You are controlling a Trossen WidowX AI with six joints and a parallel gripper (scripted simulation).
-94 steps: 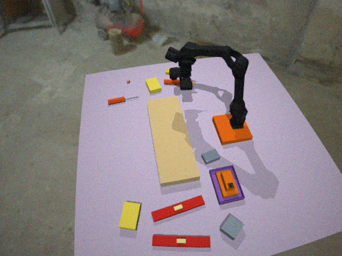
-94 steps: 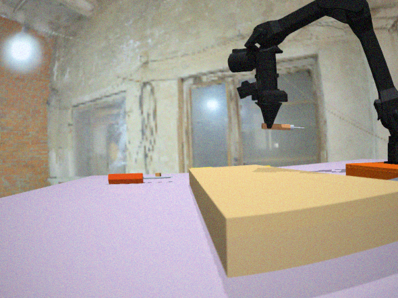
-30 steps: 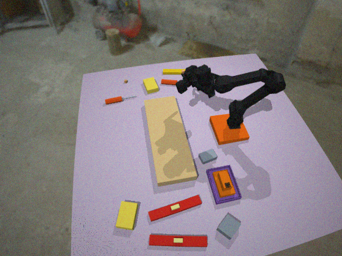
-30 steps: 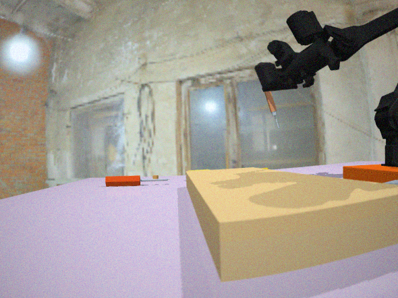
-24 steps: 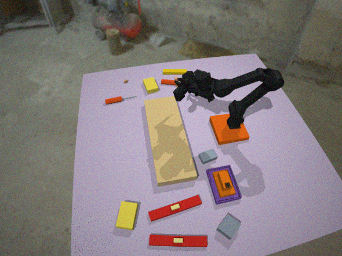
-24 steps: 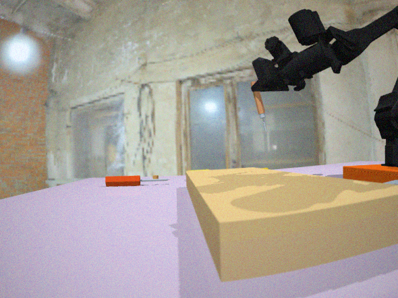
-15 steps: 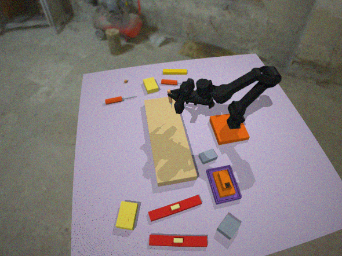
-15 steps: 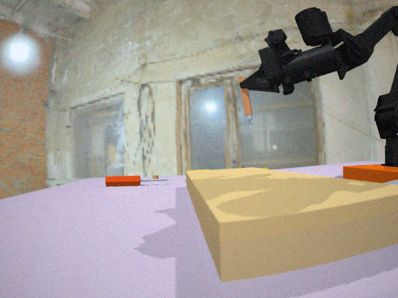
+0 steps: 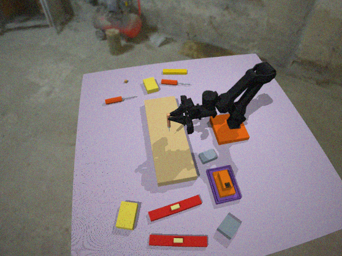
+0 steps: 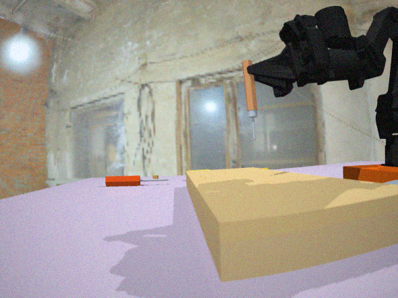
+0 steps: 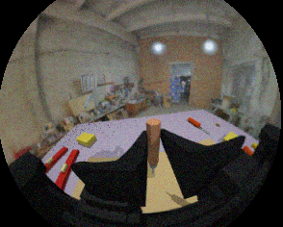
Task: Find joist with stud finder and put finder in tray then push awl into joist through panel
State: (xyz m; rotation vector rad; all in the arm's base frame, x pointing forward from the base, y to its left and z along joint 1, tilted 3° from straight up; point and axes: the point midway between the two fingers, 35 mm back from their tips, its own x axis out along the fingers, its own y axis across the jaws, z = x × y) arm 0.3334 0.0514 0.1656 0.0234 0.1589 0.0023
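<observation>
Right now the awl is 60 mm below my gripper tip. Round my gripper tip: purple tray 220 mm behind, 270 mm to the left, 190 mm below; orange stud finder 220 mm behind, 280 mm to the left, 160 mm below; dark square indicator 220 mm behind, 290 mm to the left, 140 mm below.
</observation>
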